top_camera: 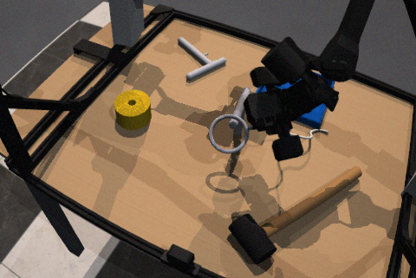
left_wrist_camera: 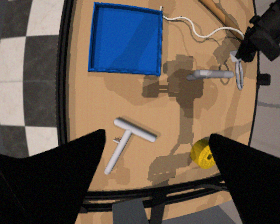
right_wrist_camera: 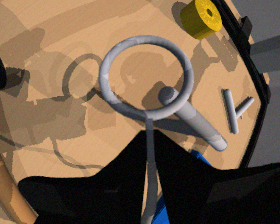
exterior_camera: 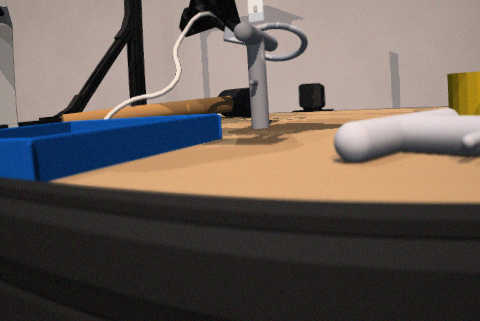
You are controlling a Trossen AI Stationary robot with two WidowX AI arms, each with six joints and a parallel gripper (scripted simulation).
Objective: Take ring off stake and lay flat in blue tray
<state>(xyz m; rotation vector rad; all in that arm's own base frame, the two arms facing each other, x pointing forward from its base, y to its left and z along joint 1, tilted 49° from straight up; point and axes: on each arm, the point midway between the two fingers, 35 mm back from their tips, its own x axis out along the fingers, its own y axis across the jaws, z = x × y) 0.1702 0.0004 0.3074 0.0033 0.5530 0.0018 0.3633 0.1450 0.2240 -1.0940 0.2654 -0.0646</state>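
The blue tray lies 27 cm ahead of my right hand, 14 cm below it and 2 cm to the left of it. Round my right hand: yellow cylinder 32 cm to the left, 12 cm below, 6 cm behind; grey t-shaped piece 30 cm to the left, 23 cm ahead, 14 cm below.
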